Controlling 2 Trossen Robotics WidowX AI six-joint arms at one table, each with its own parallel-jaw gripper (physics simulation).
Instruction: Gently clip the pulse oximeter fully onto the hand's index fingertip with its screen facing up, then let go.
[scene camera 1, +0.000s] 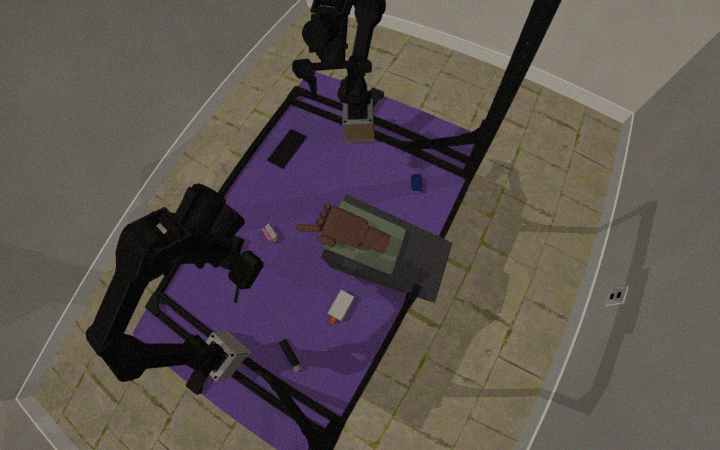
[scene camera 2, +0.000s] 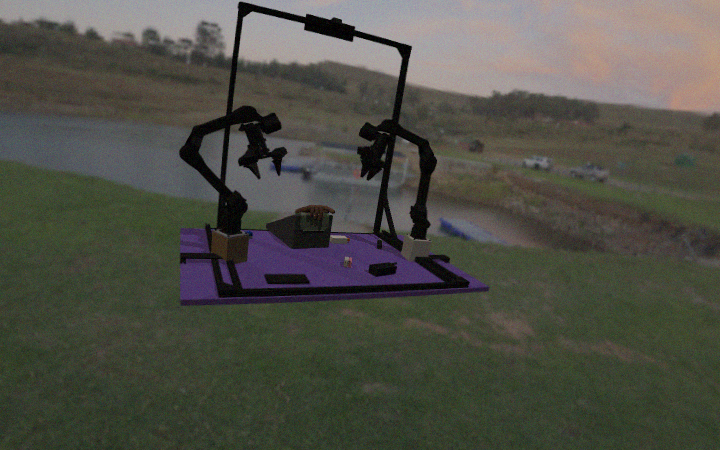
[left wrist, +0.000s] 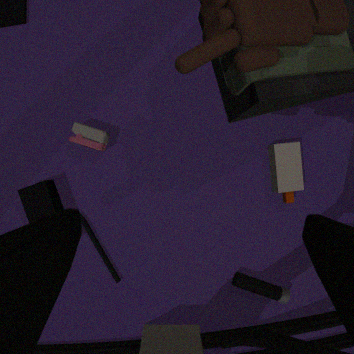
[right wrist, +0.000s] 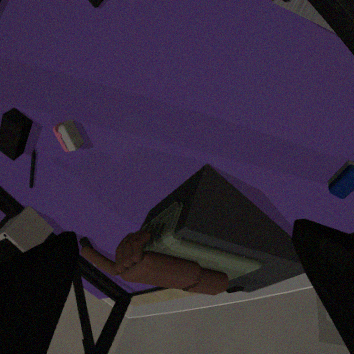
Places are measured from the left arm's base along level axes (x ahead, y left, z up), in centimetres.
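Pixels of known places: left gripper, fingertip midpoint: (scene camera 1: 245, 248) (scene camera 2: 364, 178) (left wrist: 194, 223); right gripper, fingertip midpoint: (scene camera 1: 331, 97) (scene camera 2: 269, 177) (right wrist: 186, 236); left arm's base, link origin: (scene camera 1: 214, 356) (scene camera 2: 418, 237) (right wrist: 10, 247); right arm's base, link origin: (scene camera 1: 357, 111) (scene camera 2: 230, 231).
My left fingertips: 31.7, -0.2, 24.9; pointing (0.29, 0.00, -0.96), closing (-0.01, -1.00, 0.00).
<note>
For each thing: its top centre in the pictures, then the offset to it from my left fingertips, as dx, dy, dz.
- pulse oximeter, top centre: (left wrist: 86, 135) (right wrist: 63, 139) (scene camera 1: 268, 232) (scene camera 2: 348, 258) +6.3, +14.2, -32.3
- black box, top centre: (left wrist: 41, 217) (right wrist: 7, 138) (scene camera 1: 227, 251) (scene camera 2: 383, 265) -6.8, +21.4, -31.9
- white box, top centre: (left wrist: 289, 172) (scene camera 1: 339, 308) (scene camera 2: 340, 236) +1.2, -18.5, -32.7
- black cylinder, top centre: (left wrist: 263, 290) (scene camera 1: 289, 355) -19.0, -15.2, -32.7
- blue block, top centre: (right wrist: 347, 185) (scene camera 1: 416, 181) +47.4, -14.6, -32.2
- black slab, top centre: (scene camera 2: 287, 278) (scene camera 1: 286, 147) +33.9, +31.5, -34.7
The pulse oximeter (scene camera 1: 270, 232) (scene camera 2: 347, 261) (left wrist: 90, 136) (right wrist: 69, 136) is a small white-and-pink clip on the purple mat, its two halves side by side; its screen cannot be made out. The brown hand (scene camera 1: 345, 228) (scene camera 2: 315, 210) (left wrist: 275, 22) (right wrist: 160, 270) rests on a green pad on a dark wedge, its index finger (scene camera 1: 306, 227) (left wrist: 207, 51) (right wrist: 100, 259) sticking out past the wedge toward the oximeter's side. My left gripper (scene camera 2: 366, 176) (left wrist: 194, 223) is open and empty, high above the mat. My right gripper (scene camera 2: 268, 175) (right wrist: 186, 236) is open and empty, also high up.
A black box (scene camera 2: 382, 269) (left wrist: 40, 200) (right wrist: 14, 132) with a thin rod lies near the oximeter. A white box (scene camera 1: 341, 304) (left wrist: 289, 167), a black cylinder (scene camera 1: 288, 352) (left wrist: 257, 286), a blue block (scene camera 1: 416, 182) (right wrist: 342, 181) and a black slab (scene camera 1: 287, 148) (scene camera 2: 286, 278) lie around.
</note>
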